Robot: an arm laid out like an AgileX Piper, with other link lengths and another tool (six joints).
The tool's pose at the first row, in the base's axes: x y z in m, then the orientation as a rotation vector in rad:
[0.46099, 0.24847, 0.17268, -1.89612, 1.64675, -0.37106]
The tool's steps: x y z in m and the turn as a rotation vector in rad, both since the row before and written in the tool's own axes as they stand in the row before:
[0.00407, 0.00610, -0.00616, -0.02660, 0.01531, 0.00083]
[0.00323, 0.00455, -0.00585, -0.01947, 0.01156, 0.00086]
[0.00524, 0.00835, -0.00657, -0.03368, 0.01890, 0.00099]
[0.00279, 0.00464, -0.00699, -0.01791, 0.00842, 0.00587]
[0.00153, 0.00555, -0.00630, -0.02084, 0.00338, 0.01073]
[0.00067, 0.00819, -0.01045, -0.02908, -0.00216, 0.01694]
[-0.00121, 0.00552, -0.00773, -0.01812, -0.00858, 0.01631]
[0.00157, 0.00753, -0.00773, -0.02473, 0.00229, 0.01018]
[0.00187, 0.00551, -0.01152, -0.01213, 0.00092, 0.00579]
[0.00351, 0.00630, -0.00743, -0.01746, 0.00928, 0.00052]
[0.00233, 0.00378, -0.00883, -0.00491, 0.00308, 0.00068]
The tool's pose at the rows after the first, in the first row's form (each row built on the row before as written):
[0.45340, 0.24265, 0.17319, -1.91649, 1.67019, -0.36590]
[0.44708, 0.23786, 0.17476, -1.93118, 1.68782, -0.36230]
[0.43760, 0.23076, 0.17467, -1.95683, 1.71722, -0.35495]
[0.43059, 0.22630, 0.17768, -1.96524, 1.73679, -0.34733]
[0.42297, 0.22321, 0.17996, -1.97027, 1.75919, -0.33029]
[0.41098, 0.22009, 0.18477, -1.97396, 1.78792, -0.29839]
[0.40245, 0.21954, 0.18909, -1.96914, 1.80657, -0.26897]
[0.39256, 0.21620, 0.19224, -1.97664, 1.82924, -0.24688]
[0.38303, 0.21197, 0.19984, -1.97942, 1.84097, -0.23550]
[0.37468, 0.20692, 0.20331, -1.99276, 1.85536, -0.22958]
[0.36803, 0.20291, 0.20943, -1.99610, 1.86021, -0.22824]

